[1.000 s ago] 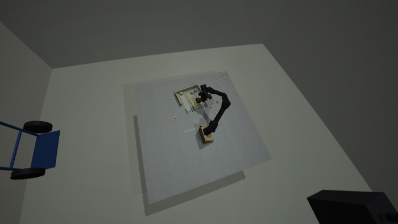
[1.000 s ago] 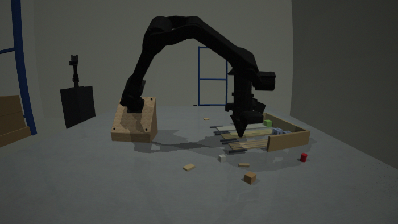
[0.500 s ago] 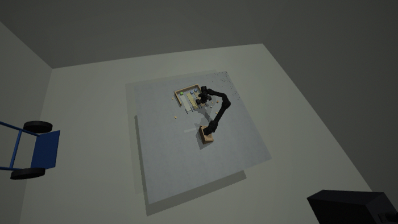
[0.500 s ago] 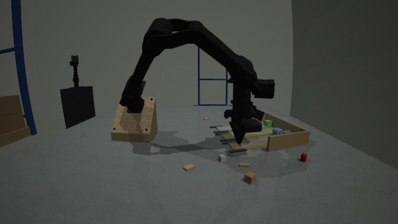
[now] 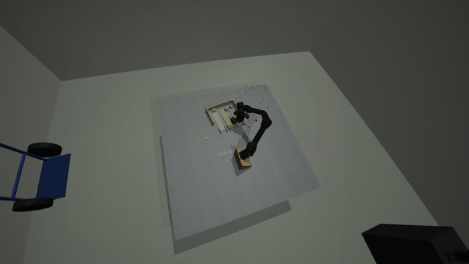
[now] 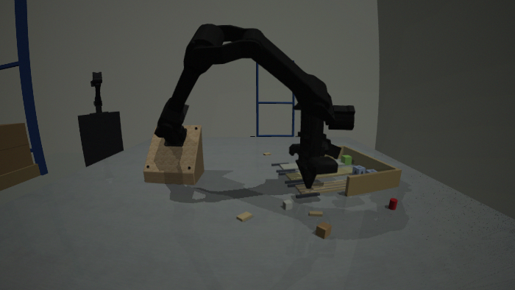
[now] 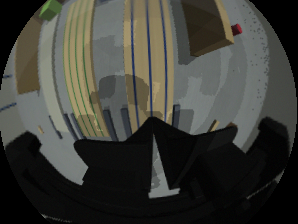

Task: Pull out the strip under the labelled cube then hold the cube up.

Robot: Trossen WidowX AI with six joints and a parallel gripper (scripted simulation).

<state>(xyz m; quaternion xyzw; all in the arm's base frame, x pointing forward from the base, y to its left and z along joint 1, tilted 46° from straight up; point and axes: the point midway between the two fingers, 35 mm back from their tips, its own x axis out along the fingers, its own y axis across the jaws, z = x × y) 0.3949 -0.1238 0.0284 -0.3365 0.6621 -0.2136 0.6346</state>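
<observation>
Now: the wooden strip 10 cm ahead of my gripper tip and 2 cm to the left of it. Also, from my gripper tip: red cylinder 18 cm ahead, 13 cm to the right; brown cube 1 cm behind, 20 cm to the right.
</observation>
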